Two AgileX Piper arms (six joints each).
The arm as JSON. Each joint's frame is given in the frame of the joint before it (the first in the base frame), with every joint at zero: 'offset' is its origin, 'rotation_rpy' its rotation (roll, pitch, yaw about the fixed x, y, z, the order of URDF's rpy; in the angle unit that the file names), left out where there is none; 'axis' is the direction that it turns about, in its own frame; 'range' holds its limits. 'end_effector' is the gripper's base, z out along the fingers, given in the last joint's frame.
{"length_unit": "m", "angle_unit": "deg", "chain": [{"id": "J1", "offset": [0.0, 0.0, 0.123], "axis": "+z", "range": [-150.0, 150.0]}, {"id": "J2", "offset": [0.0, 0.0, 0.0], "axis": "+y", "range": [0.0, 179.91]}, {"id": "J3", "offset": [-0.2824, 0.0, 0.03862], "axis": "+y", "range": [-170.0, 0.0]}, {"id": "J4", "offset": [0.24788, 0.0, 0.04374], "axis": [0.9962, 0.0, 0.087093], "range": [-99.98, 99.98]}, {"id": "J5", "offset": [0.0, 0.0, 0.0], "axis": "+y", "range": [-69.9, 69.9]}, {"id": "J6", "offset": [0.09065, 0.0, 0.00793], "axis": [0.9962, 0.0, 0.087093], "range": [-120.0, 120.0]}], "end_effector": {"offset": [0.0, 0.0, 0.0], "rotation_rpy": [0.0, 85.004, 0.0]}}
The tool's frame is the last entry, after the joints.
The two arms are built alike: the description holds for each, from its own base.
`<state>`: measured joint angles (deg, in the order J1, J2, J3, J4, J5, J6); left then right.
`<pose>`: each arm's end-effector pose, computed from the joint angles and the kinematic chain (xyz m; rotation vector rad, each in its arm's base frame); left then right.
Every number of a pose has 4 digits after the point. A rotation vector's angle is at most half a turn.
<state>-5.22 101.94 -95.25 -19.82 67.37 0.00 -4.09 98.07 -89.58 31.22 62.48 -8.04</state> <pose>0.3760 -0.0629 0.3259 0.0224 2.7524 -0.5004 0.3693 0.0155 0.3324 0.1087 2.6014 0.6522</pose>
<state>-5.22 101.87 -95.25 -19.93 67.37 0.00 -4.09 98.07 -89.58 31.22 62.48 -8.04</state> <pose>0.3757 -0.0631 0.3264 0.0221 2.7509 -0.5030 0.3693 0.0155 0.3324 0.1087 2.6014 0.6522</pose>
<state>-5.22 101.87 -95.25 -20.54 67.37 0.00 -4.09 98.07 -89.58 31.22 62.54 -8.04</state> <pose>0.3757 -0.0639 0.3267 0.0189 2.7490 -0.5176 0.3692 0.0156 0.3324 0.1083 2.6024 0.6526</pose>
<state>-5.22 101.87 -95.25 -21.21 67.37 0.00 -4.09 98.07 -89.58 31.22 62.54 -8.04</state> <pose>0.3756 -0.0648 0.3270 0.0153 2.7469 -0.5337 0.3692 0.0156 0.3324 0.1083 2.6024 0.6526</pose>
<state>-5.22 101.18 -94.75 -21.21 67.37 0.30 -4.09 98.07 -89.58 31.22 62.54 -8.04</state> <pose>0.3726 -0.0646 0.3291 0.0233 2.7428 -0.5321 0.3692 0.0156 0.3324 0.1083 2.6024 0.6526</pose>
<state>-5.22 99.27 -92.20 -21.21 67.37 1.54 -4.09 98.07 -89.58 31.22 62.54 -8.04</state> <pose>0.3629 -0.0637 0.3289 0.0504 2.7505 -0.5267 0.3692 0.0156 0.3324 0.1083 2.6024 0.6526</pose>
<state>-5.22 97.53 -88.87 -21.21 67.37 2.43 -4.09 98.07 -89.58 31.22 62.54 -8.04</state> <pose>0.3526 -0.0627 0.3234 0.0655 2.7755 -0.5238 0.3692 0.0156 0.3324 0.1083 2.6024 0.6526</pose>
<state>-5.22 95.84 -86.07 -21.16 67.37 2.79 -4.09 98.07 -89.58 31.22 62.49 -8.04</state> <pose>0.3430 -0.0618 0.3201 0.0703 2.7938 -0.5220 0.3693 0.0155 0.3324 0.1086 2.6016 0.6523</pose>
